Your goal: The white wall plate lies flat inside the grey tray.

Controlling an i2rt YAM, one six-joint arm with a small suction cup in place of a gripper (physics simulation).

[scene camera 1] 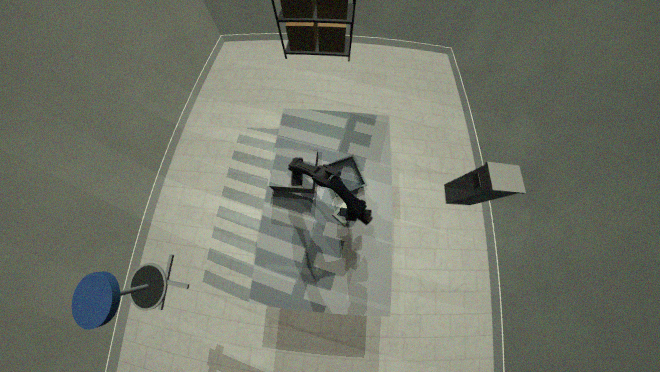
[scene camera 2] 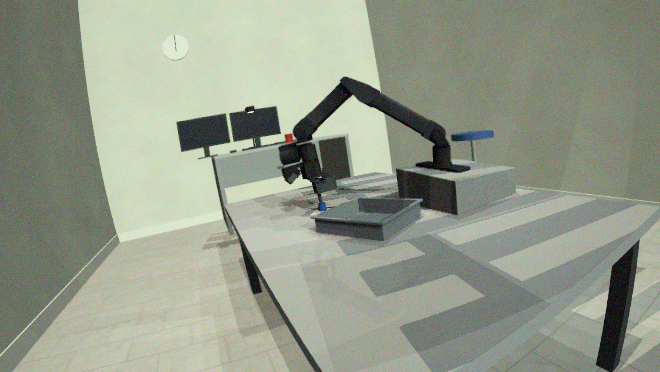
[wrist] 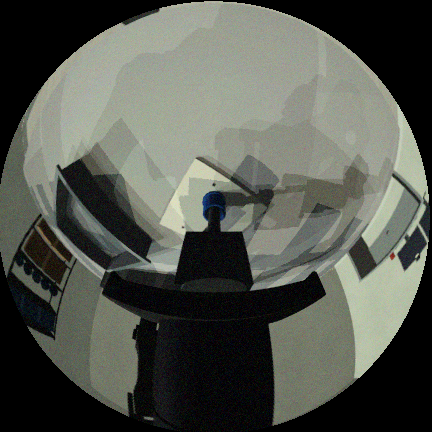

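Observation:
The white wall plate (wrist: 183,201) lies flat on the table, outside the grey tray (scene camera 2: 351,229) (scene camera 1: 359,172) (wrist: 100,201) and just beyond its left corner. My blue suction cup (scene camera 2: 322,207) (wrist: 213,203) points straight down and sits on the plate near its middle, between its two small screw holes. The cup is at table level in the side view. From above, the wrist hides both the cup and the plate. The tray holds nothing that I can see.
The arm's base stands on a grey block (scene camera 2: 461,190) right of the tray. Off the table are a desk with two monitors (scene camera 2: 258,164), a blue stool (scene camera 2: 472,135) (scene camera 1: 94,300), a shelf rack (scene camera 1: 277,27) and a grey box (scene camera 1: 484,182).

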